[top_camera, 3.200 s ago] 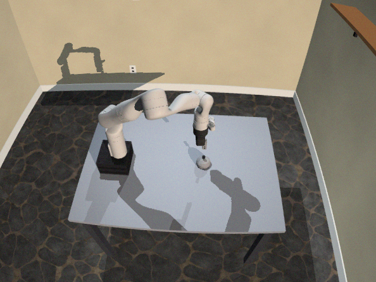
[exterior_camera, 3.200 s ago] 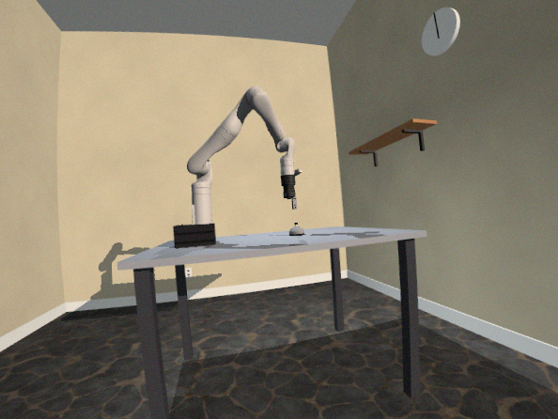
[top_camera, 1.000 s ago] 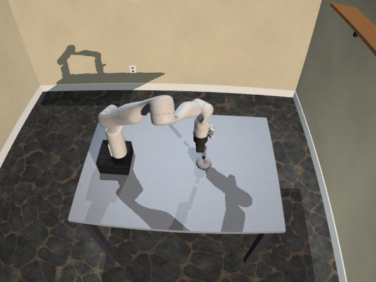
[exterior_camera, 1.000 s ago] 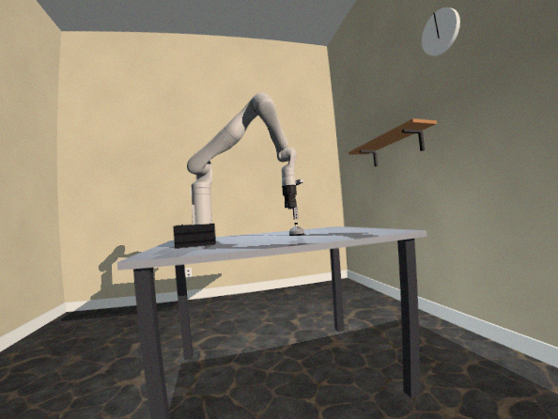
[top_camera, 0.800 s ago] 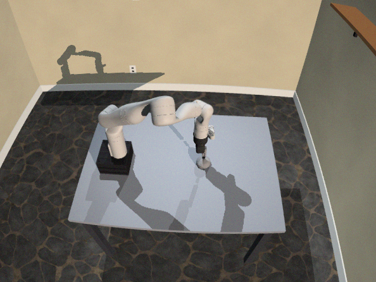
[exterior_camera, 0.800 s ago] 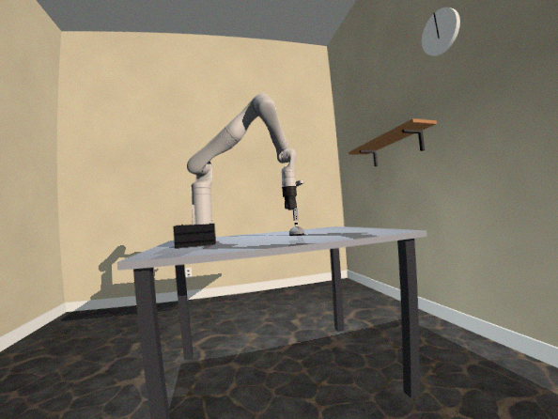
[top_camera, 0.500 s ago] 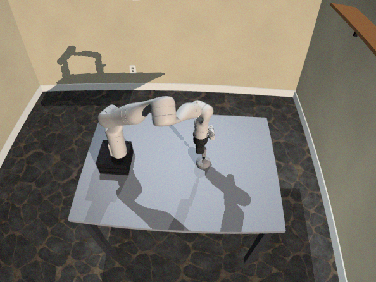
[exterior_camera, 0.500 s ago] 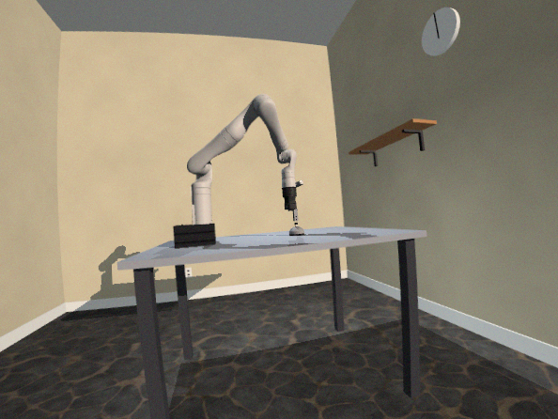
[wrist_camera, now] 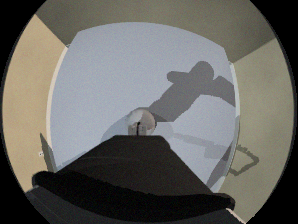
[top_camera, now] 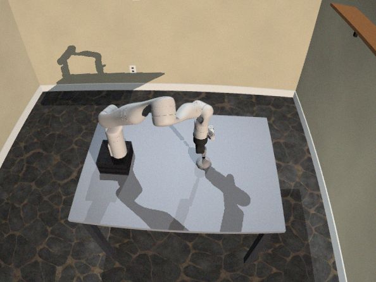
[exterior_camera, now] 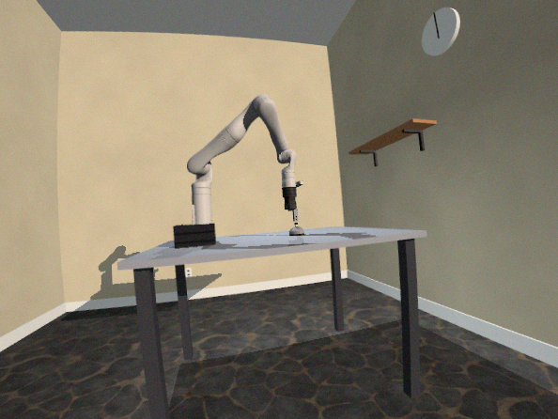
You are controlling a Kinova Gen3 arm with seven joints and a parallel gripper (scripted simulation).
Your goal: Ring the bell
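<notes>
Now: hand 4 cm above the bell button. From my hand the other things lie so: silver dome bell (5 cm below).
</notes>
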